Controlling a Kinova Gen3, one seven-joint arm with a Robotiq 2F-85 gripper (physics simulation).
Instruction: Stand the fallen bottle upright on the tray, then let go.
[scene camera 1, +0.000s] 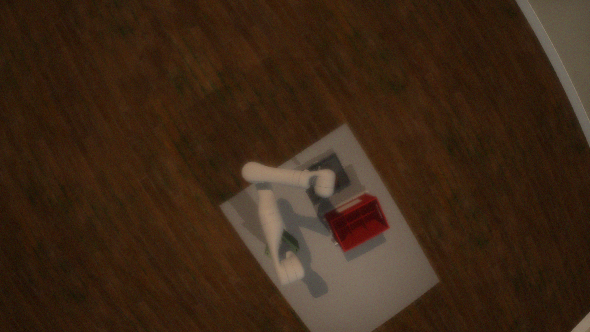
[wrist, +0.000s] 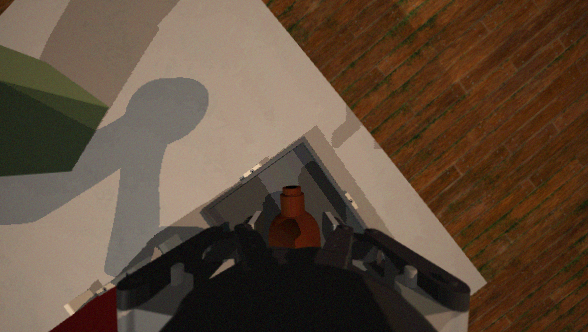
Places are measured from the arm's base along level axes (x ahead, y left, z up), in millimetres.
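Pixels of known places: gripper, between the fingertips: (wrist: 293, 221); arm's base, origin of its link: (scene camera 1: 281, 250).
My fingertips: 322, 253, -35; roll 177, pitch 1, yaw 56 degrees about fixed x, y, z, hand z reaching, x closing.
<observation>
For each thing: its middle in the pictures, then the offset to it from my fingertips, as dx, dy, dz. Level surfaces: height alone.
- brown bottle, middle of its body: (wrist: 294, 240) +48, -29, -66
- red divided crate, middle of its body: (scene camera 1: 355, 220) +103, -311, -20
- pale table top, height of its surface: dz -108
The brown bottle (wrist: 292, 204) lies on its side in the dark grey tray (wrist: 280, 172) (scene camera 1: 340, 166), in the lower middle of the wrist view. Its neck points up the picture. Its shoulder shows between the fingertips; its label and lower body are hidden by the gripper. My gripper (wrist: 293, 221) is partly open, with one finger on each side of the bottle and a gap to it on both sides. It is not holding the bottle. In scene camera 1 the arm hides the bottle and the gripper's fingers.
A red divided crate (scene camera 1: 360, 220) (wrist: 92, 315) stands close beside the tray. The arm's green base block (scene camera 1: 290, 241) (wrist: 45, 120) is farther off on the pale table top (scene camera 1: 390, 280) (wrist: 230, 65). Wooden floor surrounds the table top.
</observation>
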